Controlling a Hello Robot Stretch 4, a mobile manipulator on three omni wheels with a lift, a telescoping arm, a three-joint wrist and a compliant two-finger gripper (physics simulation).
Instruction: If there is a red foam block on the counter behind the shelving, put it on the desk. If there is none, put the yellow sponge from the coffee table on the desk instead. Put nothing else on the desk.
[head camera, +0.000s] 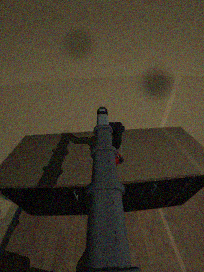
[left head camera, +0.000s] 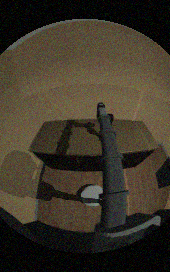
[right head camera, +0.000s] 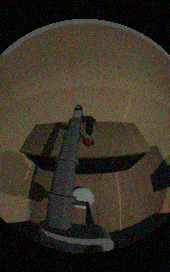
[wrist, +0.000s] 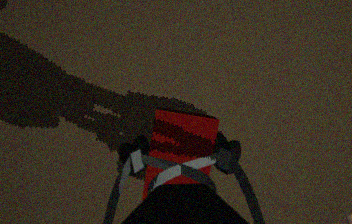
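Pixels of known places: gripper, fingertip midpoint: (head camera: 115, 160) (right head camera: 88, 142) (wrist: 179, 147); robot's base, link origin: (left head camera: 92, 194) (right head camera: 81, 197).
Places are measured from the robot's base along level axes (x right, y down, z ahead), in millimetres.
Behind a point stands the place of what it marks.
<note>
The red foam block (head camera: 118, 158) {x 108, y -927, z 608 mm} (right head camera: 88, 142) {x 86, y -927, z 588 mm} (wrist: 185, 131) {x 102, y -927, z 644 mm} lies on the brown counter top (head camera: 155, 150) {x 447, y -882, z 716 mm} (left head camera: 132, 135) {x 494, y -882, z 698 mm} (right head camera: 117, 137) {x 456, y -882, z 708 mm} (wrist: 285, 75) {x 231, y -882, z 651 mm}. My gripper (right head camera: 88, 140) {x 87, y -882, z 623 mm} (wrist: 179, 147) {x 87, y -882, z 623 mm} is low over the counter, with its fingertips against the block's left and right sides in the wrist view. It is shut on the block. The near end of the block is hidden by the gripper body in the wrist view, and the arm partly covers the block in the head camera view. The desk and the yellow sponge cannot be made out.
My telescoping arm (head camera: 106, 200) {x 3, y -1305, z 180 mm} (left head camera: 114, 175) {x -1, y -1306, z 140 mm} (right head camera: 64, 175) {x 11, y -1306, z 150 mm} reaches over the counter's front edge. A plain wall (head camera: 50, 105) {x -489, y -1198, z 1044 mm} stands behind the counter. A white round thing (left head camera: 92, 192) {x -5, y -186, z 53 mm} (right head camera: 84, 195) {x 51, y -187, z 47 mm} shows below the arm, over the wooden floor (left head camera: 65, 212) {x -475, y 28, z -461 mm} (right head camera: 135, 200) {x 1122, y 28, z -244 mm}. Dark shadows cross the counter.
</note>
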